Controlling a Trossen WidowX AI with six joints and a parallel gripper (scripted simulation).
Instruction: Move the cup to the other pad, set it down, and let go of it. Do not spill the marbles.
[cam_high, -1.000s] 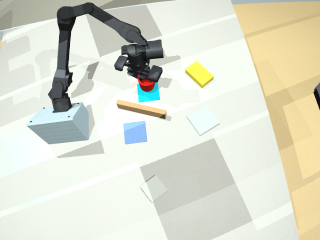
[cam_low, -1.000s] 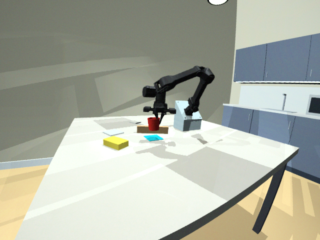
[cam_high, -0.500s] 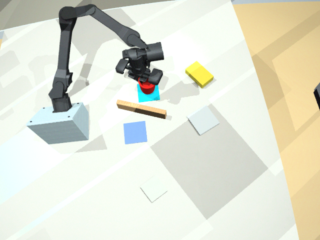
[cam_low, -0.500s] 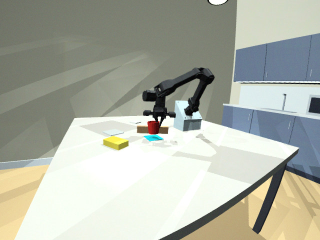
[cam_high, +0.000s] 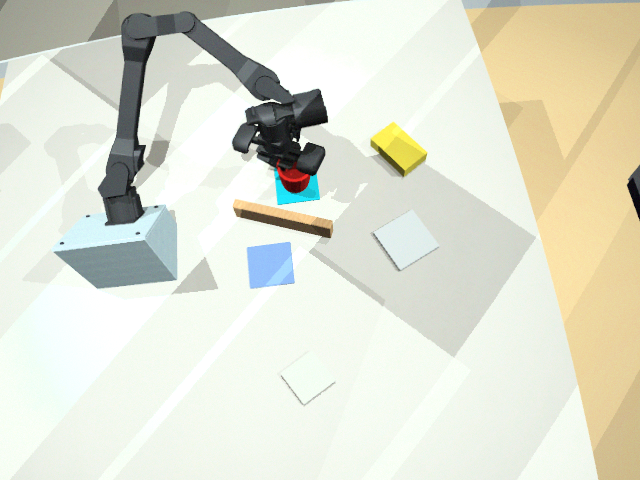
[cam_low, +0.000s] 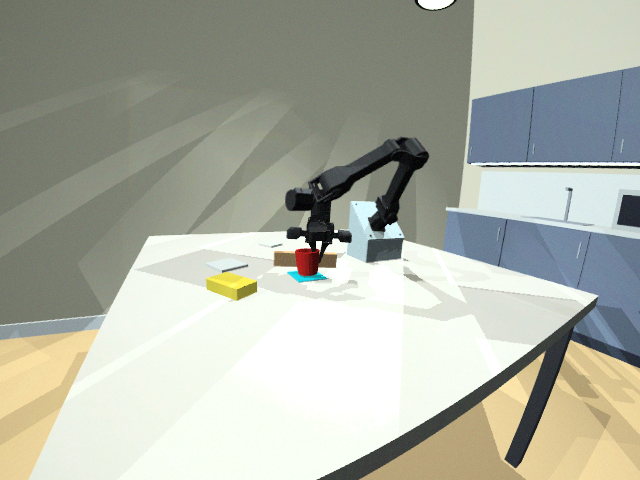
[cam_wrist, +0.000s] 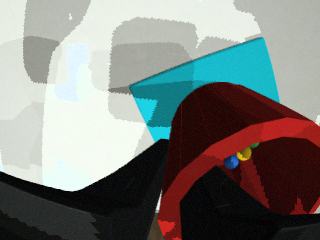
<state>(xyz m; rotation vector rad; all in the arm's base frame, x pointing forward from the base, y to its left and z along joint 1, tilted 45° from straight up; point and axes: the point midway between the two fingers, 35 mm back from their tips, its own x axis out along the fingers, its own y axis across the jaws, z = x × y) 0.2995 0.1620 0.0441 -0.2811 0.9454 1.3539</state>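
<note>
Now: gripper tip 30 mm short of the red cup and 20 mm to the left of it. From my gripper tip the other things lie so: wooden bar (110 mm to the right, 30 mm below); then cyan pad (50 mm below, 30 mm ahead, 10 mm to the right); then blue pad (200 mm to the right, 50 mm below, 30 mm behind).
</note>
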